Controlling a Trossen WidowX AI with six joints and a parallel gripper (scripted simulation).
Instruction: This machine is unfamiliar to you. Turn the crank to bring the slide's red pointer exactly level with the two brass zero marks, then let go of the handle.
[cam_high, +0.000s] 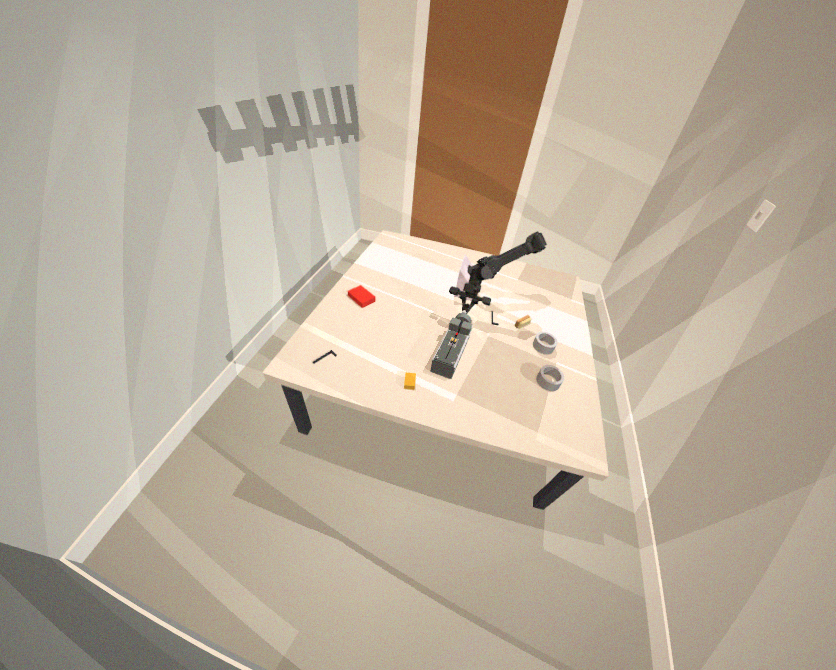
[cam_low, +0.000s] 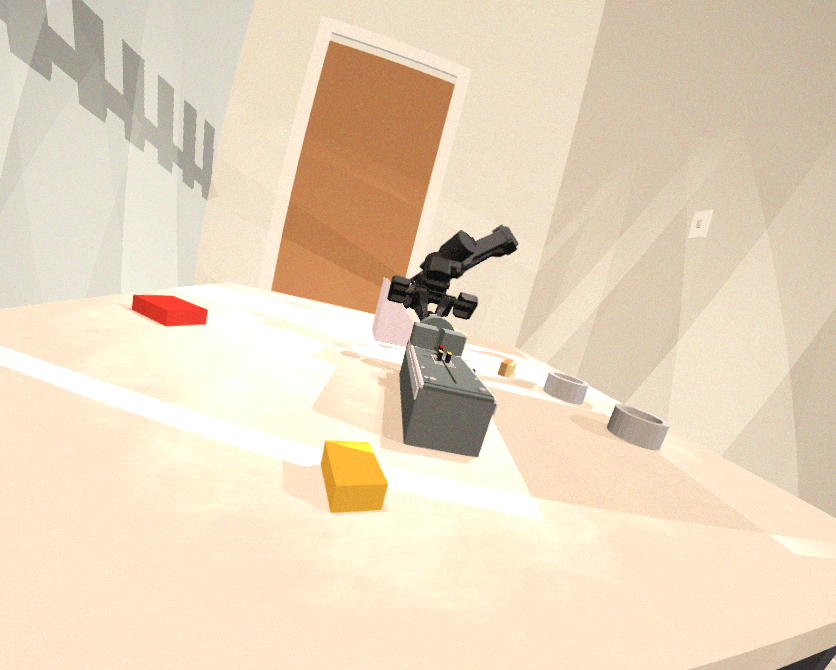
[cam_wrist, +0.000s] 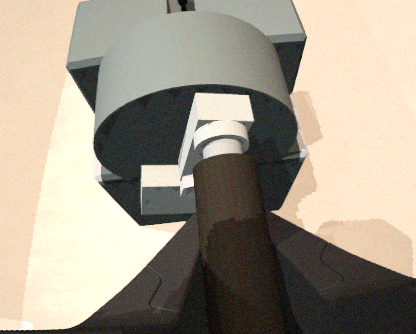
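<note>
Now: gripper tip 20 mm past the dark brown crank handle and 30 mm below it. Also, from my gripper tip: red pointer: 130 mm ahead, 10 mm to the right, 10 mm below; then yellow block: 360 mm ahead, 140 mm to the right, 80 mm below; then tan block: 150 mm behind, 290 mm to the left, 80 mm below.
</note>
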